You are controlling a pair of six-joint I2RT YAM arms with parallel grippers.
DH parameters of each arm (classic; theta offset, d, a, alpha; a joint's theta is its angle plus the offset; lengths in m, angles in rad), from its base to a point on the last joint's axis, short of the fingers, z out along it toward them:
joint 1: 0 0.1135 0.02 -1.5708
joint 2: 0 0 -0.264 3.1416
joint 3: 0.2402 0 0.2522 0
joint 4: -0.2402 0 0.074 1.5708
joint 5: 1.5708 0 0 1.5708
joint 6: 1.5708 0.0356 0 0
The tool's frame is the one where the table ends.
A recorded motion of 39 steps. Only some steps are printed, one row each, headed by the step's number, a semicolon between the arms.
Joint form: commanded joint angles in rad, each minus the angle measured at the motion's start. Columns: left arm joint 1, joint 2, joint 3, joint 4, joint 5, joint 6; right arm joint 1, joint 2, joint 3, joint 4, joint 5, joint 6.
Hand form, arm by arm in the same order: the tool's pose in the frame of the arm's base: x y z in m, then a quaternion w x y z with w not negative. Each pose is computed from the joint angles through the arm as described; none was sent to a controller.
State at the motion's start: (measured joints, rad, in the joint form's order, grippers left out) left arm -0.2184 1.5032 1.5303 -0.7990 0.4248 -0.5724; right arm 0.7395 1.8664 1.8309 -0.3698 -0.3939 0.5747
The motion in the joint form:
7: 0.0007 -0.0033 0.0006 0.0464 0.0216 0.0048; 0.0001 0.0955 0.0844 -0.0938 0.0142 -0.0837
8: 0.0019 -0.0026 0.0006 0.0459 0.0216 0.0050; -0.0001 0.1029 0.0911 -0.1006 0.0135 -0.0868
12: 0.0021 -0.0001 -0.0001 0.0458 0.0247 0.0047; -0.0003 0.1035 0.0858 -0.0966 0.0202 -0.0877
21: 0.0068 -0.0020 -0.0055 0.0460 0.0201 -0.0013; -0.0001 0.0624 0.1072 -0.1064 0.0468 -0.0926
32: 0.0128 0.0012 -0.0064 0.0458 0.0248 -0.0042; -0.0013 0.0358 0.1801 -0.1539 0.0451 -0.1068
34: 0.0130 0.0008 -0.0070 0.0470 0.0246 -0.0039; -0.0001 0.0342 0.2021 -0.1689 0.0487 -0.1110
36: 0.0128 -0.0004 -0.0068 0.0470 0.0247 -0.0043; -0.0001 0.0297 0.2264 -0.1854 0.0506 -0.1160
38: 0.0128 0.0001 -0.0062 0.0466 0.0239 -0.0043; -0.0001 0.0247 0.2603 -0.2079 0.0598 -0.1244
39: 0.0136 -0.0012 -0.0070 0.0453 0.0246 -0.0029; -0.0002 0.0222 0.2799 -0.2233 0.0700 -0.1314
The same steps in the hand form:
7: 0.3130 -0.0850 0.3743 0.29399 -0.06487 0.89091 -0.34007; 0.3321 0.3208 0.3538 0.31165 -0.19974 0.82879 0.41963
8: 0.3132 -0.0846 0.3740 0.29371 -0.06547 0.89109 -0.33971; 0.3332 0.3217 0.3522 0.30933 -0.20073 0.83034 0.41780
12: 0.3138 -0.0848 0.3731 0.29162 -0.06548 0.89147 -0.34052; 0.3337 0.3218 0.3504 0.31075 -0.19936 0.83150 0.41510
21: 0.3138 -0.0831 0.3719 0.29096 -0.07168 0.89198 -0.33848; 0.3265 0.3141 0.3747 0.33878 -0.19739 0.82017 0.41664
32: 0.3150 -0.0815 0.3707 0.28865 -0.07523 0.89212 -0.33933; 0.3182 0.3059 0.4061 0.36069 -0.20507 0.80459 0.42484
34: 0.3150 -0.0814 0.3707 0.28921 -0.07509 0.89196 -0.33931; 0.3164 0.3048 0.4126 0.36546 -0.20661 0.80204 0.42484
36: 0.3147 -0.0814 0.3711 0.28968 -0.07496 0.89170 -0.33961; 0.3139 0.3025 0.4209 0.37154 -0.20852 0.79829 0.42570
38: 0.3148 -0.0814 0.3711 0.28972 -0.07518 0.89180 -0.33926; 0.3108 0.2993 0.4319 0.38177 -0.20994 0.79377 0.42438
39: 0.3144 -0.0811 0.3712 0.28961 -0.07487 0.89192 -0.33911; 0.3091 0.2972 0.4377 0.38842 -0.21015 0.79224 0.42110

